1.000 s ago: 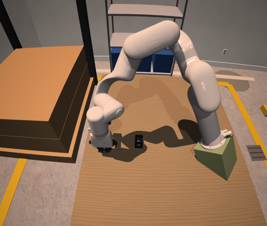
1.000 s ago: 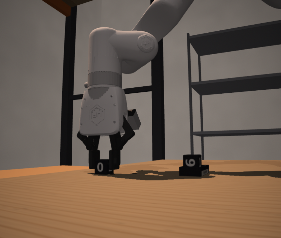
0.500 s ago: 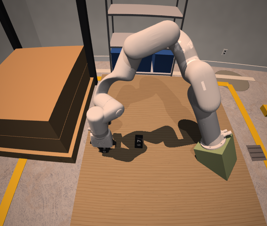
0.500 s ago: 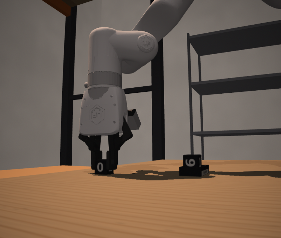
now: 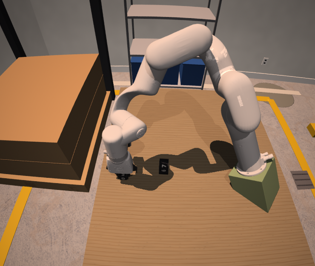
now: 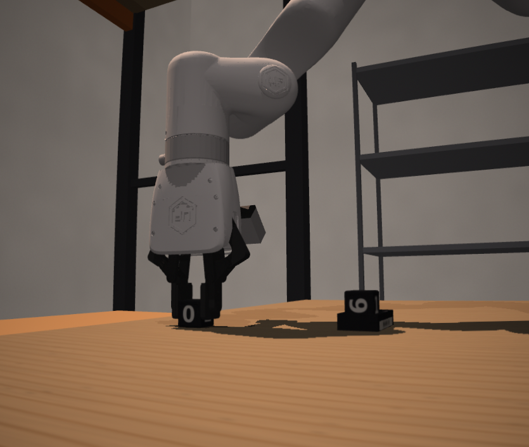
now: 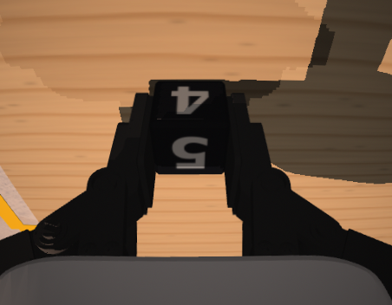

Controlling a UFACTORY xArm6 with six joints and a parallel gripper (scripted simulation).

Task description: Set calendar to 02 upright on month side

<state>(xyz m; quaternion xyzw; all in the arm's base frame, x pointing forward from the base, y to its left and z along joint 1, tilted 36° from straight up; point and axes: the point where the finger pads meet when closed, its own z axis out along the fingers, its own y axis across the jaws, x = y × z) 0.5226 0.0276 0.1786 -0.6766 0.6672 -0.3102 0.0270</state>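
The cube lies 18 cm behind my hand and 2 cm to the right of it. Round my hand: black calendar tray (19 cm behind, 4 cm to the right, 2 cm below).
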